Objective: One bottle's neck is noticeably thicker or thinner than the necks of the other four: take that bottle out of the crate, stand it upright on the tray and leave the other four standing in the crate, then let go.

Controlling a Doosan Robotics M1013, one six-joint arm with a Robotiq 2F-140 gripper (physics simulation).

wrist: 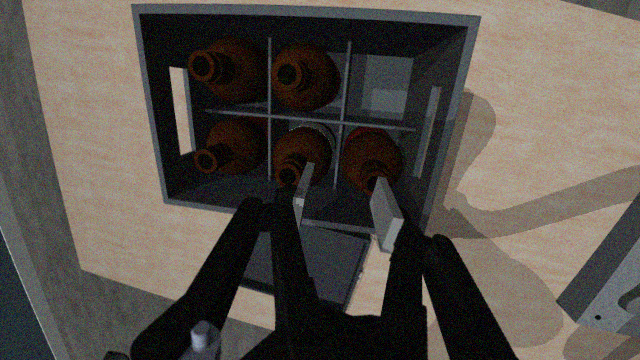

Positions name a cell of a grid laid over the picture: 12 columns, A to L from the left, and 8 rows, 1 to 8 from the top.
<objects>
gripper: G5
bottle: E4
bottle: F4
bottle: E2
bottle: F2
bottle: G4
</objects>
